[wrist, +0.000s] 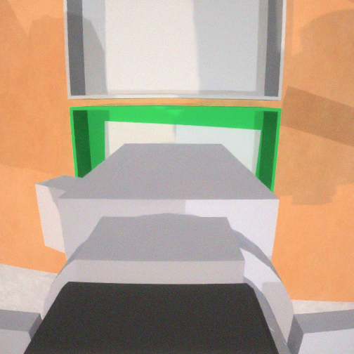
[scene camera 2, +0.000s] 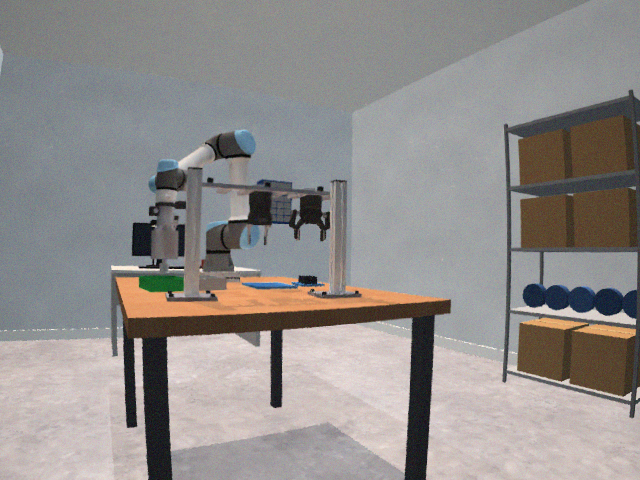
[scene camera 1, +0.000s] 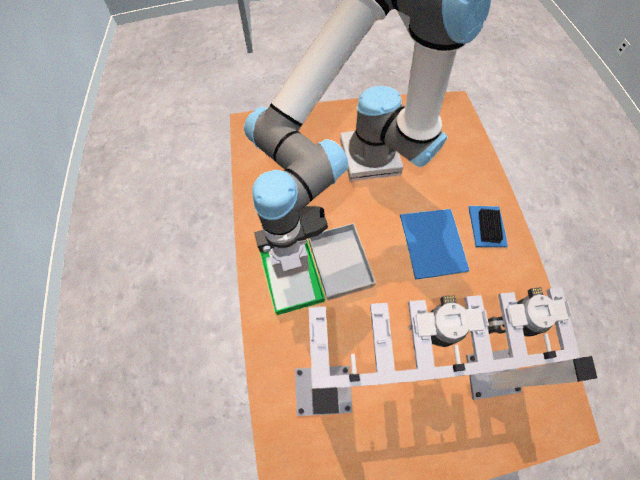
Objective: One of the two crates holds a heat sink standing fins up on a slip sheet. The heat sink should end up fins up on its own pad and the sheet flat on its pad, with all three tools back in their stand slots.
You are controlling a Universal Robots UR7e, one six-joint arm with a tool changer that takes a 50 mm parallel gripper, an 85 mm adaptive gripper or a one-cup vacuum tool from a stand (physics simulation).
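Pixels of known places: hand, its tool point: [scene camera 2: 165, 219]; arm's base, origin of its link: [scene camera 2: 218, 271] [scene camera 1: 372, 149].
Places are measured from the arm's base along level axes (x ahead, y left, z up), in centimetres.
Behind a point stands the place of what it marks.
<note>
The black heat sink [scene camera 1: 490, 225] @[x 29.8, y 32.4, z -0.9 cm] [scene camera 2: 307, 279] @[x 32.9, y 31.4, z -1.8 cm] stands fins up on the small blue pad [scene camera 1: 480, 244] @[x 34.6, y 28.8, z -3.6 cm]. The white slip sheet [scene camera 1: 297, 293] @[x 44.0, y -26.9, z -4.1 cm] [wrist: 220, 140] lies in the green crate [scene camera 1: 300, 307] @[x 48.2, y -26.3, z -3.1 cm] [scene camera 2: 161, 283] @[x 48.8, y -29.3, z -1.7 cm] [wrist: 175, 115]. The large blue pad [scene camera 1: 434, 245] @[x 33.5, y 14.1, z -3.6 cm] [scene camera 2: 269, 285] @[x 38.2, y 12.8, z -3.6 cm] is bare. The arm carries the vacuum tool [scene camera 1: 290, 260] @[x 43.2, y -26.9, z 19.1 cm] [scene camera 2: 163, 268] @[x 40.5, y -28.1, z 2.9 cm], with its cup low over the green crate. Its grey body fills the lower wrist view and hides the cup and part of the sheet. I see nothing lifted by it; contact with the sheet is hidden.
An empty grey crate [scene camera 1: 344, 266] @[x 37.2, y -13.1, z -4.3 cm] [wrist: 175, 96] stands beside the green one. The tool stand [scene camera 1: 392, 377] @[x 69.9, y -10.7, z 29.6 cm] [scene camera 2: 337, 242] @[x 76.0, y 22.5, z 12.9 cm] has the parallel gripper [scene camera 1: 450, 322] [scene camera 2: 260, 209] and adaptive gripper [scene camera 1: 539, 313] [scene camera 2: 310, 211] hanging in it; its left slot is vacant.
</note>
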